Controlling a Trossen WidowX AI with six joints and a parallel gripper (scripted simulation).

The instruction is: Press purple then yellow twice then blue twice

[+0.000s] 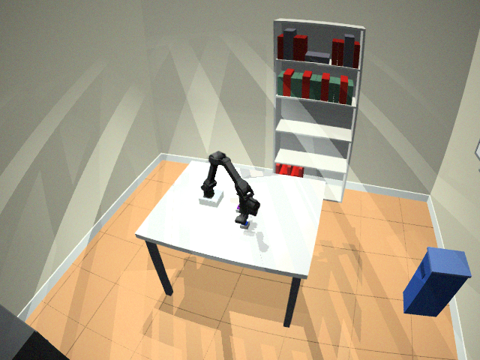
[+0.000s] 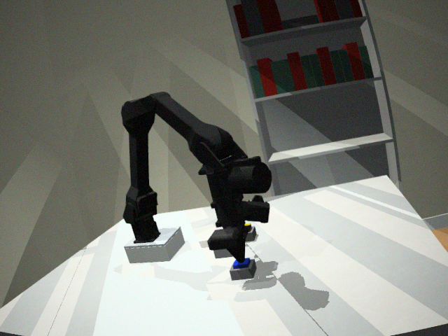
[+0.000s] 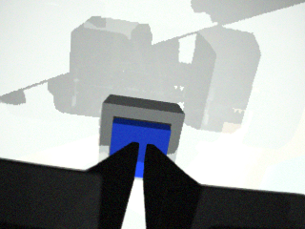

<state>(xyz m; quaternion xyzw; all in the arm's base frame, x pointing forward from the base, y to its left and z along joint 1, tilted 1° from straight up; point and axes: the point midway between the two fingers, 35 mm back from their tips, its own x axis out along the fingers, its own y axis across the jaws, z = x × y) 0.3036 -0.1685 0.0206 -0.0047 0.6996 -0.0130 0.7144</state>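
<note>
Right now the blue button is 1 cm below my gripper tip. Round my gripper tip: yellow button (22 cm to the left, 3 cm behind); then purple button (13 cm to the left, 7 cm behind).
</note>
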